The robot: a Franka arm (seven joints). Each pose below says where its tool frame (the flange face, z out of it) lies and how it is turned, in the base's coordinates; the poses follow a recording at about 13 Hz.
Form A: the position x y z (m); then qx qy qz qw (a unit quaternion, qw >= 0).
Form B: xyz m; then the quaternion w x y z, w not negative. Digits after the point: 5 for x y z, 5 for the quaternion.
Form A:
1: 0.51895 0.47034 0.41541 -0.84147 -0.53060 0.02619 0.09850
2: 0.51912 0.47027 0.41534 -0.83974 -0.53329 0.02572 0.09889
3: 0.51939 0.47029 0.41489 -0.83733 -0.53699 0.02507 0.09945
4: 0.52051 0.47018 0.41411 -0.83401 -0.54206 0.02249 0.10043
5: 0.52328 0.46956 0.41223 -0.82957 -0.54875 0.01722 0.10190
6: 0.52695 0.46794 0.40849 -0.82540 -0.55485 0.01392 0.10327
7: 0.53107 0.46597 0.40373 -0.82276 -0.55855 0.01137 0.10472
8: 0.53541 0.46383 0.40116 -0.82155 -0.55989 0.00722 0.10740
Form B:
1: 0.51895 0.47034 0.41541 0.09850 -0.84147 -0.53060 0.02619
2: 0.51912 0.47027 0.41534 0.09889 -0.83974 -0.53329 0.02572
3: 0.51939 0.47029 0.41489 0.09945 -0.83733 -0.53699 0.02507
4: 0.52051 0.47018 0.41411 0.10043 -0.83401 -0.54206 0.02249
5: 0.52328 0.46956 0.41223 0.10190 -0.82957 -0.54875 0.01722
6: 0.52695 0.46794 0.40849 0.10327 -0.82540 -0.55485 0.01392
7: 0.53107 0.46597 0.40373 0.10472 -0.82276 -0.55855 0.01137
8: 0.53541 0.46383 0.40116 0.10740 -0.82155 -0.55989 0.00722
